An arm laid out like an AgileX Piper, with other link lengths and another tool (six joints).
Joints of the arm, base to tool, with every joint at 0 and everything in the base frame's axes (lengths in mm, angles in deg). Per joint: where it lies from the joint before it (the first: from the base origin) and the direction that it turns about. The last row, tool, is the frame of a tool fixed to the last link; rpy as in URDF.
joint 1: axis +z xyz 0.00 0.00 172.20
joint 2: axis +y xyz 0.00 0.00 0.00
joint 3: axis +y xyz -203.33 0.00 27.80
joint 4: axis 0.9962 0 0.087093 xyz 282.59 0.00 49.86
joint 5: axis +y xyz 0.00 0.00 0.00
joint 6: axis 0.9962 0 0.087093 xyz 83.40 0.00 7.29
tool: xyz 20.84 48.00 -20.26 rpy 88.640 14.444 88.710
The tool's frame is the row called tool.
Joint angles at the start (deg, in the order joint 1, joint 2, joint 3, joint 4, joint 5, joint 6): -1.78, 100.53, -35.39, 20.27, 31.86, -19.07
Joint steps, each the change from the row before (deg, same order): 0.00, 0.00, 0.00, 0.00, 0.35, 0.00; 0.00, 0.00, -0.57, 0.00, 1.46, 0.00; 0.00, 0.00, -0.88, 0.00, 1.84, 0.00; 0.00, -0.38, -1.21, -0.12, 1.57, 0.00; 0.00, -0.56, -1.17, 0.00, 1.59, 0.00; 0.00, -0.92, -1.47, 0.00, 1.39, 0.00
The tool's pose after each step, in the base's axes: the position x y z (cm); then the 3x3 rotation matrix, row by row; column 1 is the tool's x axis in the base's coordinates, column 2 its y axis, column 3 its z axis. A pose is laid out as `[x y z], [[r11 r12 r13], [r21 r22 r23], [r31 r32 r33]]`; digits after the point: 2 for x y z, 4 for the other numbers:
[20.59 5.91 3.97], [[-0.2476 0.9663 -0.0709], [0.9518 0.2562 0.1684], [0.1808 -0.0258 -0.9832]]
[20.67 5.97 4.22], [[-0.2492 0.9647 -0.0851], [0.9492 0.2608 0.1759], [0.1919 -0.0369 -0.9807]]
[20.85 6.03 4.58], [[-0.2518 0.9626 -0.1003], [0.9458 0.2667 0.1852], [0.2050 -0.0482 -0.9776]]
[21.33 6.06 5.14], [[-0.2587 0.9608 -0.0994], [0.9427 0.2735 0.1912], [0.2109 -0.0442 -0.9765]]
[21.82 6.10 5.79], [[-0.2646 0.9596 -0.0961], [0.9396 0.2790 0.1983], [0.2171 -0.0379 -0.9754]]
[22.55 6.13 6.66], [[-0.2733 0.9587 -0.0785], [0.9369 0.2838 0.2039], [0.2178 -0.0178 -0.9758]]

